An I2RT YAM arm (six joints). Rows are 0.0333 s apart.
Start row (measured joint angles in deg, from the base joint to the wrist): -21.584 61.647 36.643 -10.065 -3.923 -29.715
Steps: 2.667 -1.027 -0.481 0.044 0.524 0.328; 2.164 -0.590 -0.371 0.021 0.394 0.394; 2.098 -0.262 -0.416 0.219 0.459 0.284; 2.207 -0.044 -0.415 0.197 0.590 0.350; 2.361 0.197 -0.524 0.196 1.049 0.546; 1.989 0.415 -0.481 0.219 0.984 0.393; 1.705 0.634 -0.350 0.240 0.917 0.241; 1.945 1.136 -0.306 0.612 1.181 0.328; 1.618 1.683 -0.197 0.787 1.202 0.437; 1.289 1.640 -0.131 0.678 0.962 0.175; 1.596 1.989 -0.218 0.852 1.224 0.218; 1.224 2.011 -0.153 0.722 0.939 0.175; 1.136 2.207 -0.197 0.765 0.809 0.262; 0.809 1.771 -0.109 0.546 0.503 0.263; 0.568 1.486 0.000 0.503 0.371 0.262; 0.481 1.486 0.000 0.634 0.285 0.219; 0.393 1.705 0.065 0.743 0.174 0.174; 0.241 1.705 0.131 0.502 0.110 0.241; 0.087 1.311 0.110 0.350 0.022 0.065; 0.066 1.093 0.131 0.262 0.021 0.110; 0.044 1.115 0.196 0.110 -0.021 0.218; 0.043 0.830 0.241 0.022 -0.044 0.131; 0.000 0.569 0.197 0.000 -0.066 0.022
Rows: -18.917 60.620 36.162 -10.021 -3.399 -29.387; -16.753 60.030 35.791 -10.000 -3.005 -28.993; -14.655 59.768 35.375 -9.781 -2.546 -28.709; -12.448 59.724 34.960 -9.584 -1.956 -28.359; -10.087 59.921 34.436 -9.388 -0.907 -27.813; -8.098 60.336 33.955 -9.169 0.077 -27.420; -6.393 60.970 33.605 -8.929 0.994 -27.179; -4.448 62.106 33.299 -8.317 2.175 -26.851; -2.830 63.789 33.102 -7.530 3.377 -26.414; -1.541 65.429 32.971 -6.852 4.339 -26.239; 0.055 67.418 32.753 -6.000 5.563 -26.021; 1.279 69.429 32.600 -5.278 6.502 -25.846; 2.415 71.636 32.403 -4.513 7.311 -25.584; 3.224 73.407 32.294 -3.967 7.814 -25.321; 3.792 74.893 32.294 -3.464 8.185 -25.059; 4.273 76.379 32.294 -2.830 8.470 -24.840; 4.666 78.084 32.359 -2.087 8.644 -24.666; 4.907 79.789 32.490 -1.585 8.754 -24.425; 4.994 81.100 32.600 -1.235 8.776 -24.360; 5.060 82.193 32.731 -0.973 8.797 -24.250; 5.104 83.308 32.927 -0.863 8.776 -24.032; 5.147 84.138 33.168 -0.841 8.732 -23.901; 5.147 84.707 33.365 -0.841 8.666 -23.879
